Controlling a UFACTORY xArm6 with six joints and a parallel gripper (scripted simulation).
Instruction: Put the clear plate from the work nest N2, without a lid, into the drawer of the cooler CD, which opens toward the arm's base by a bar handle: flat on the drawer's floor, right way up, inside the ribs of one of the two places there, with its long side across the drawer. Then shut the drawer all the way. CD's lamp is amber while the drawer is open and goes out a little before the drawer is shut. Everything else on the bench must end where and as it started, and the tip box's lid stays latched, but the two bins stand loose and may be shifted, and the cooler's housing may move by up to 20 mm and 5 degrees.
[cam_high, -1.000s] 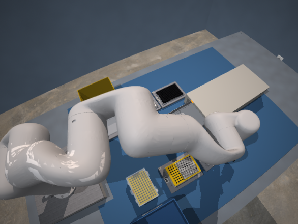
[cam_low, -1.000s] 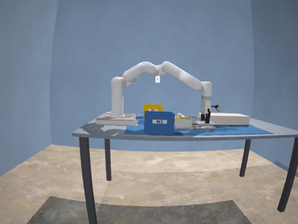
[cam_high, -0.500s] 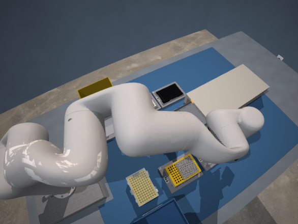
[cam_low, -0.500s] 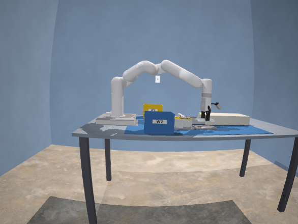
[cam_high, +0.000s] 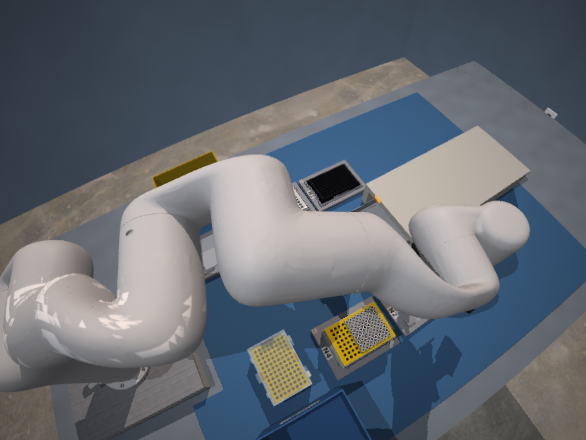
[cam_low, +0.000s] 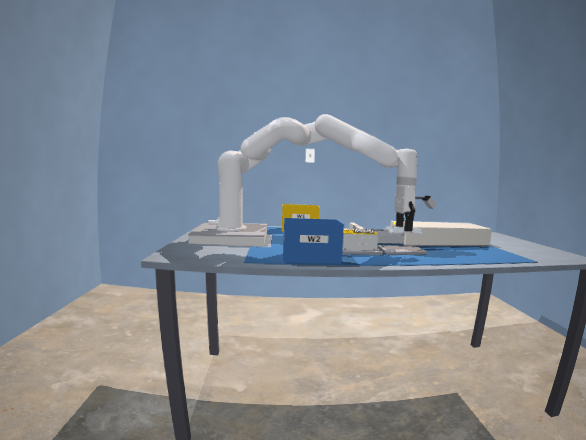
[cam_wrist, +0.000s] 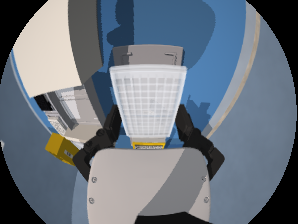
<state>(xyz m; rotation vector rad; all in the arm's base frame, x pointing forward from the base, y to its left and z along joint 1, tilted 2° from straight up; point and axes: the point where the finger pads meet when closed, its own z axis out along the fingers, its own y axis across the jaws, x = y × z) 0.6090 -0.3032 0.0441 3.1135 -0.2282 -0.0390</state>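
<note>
My hand is 190 mm to the right of the drawer and 70 mm above it. From my hand the other things lie so: blue bin W2: 380 mm behind, 70 mm to the right, 60 mm below; then black plate: 70 mm ahead, 370 mm to the left, 70 mm below; then work nest N2: 90 mm below.
</note>
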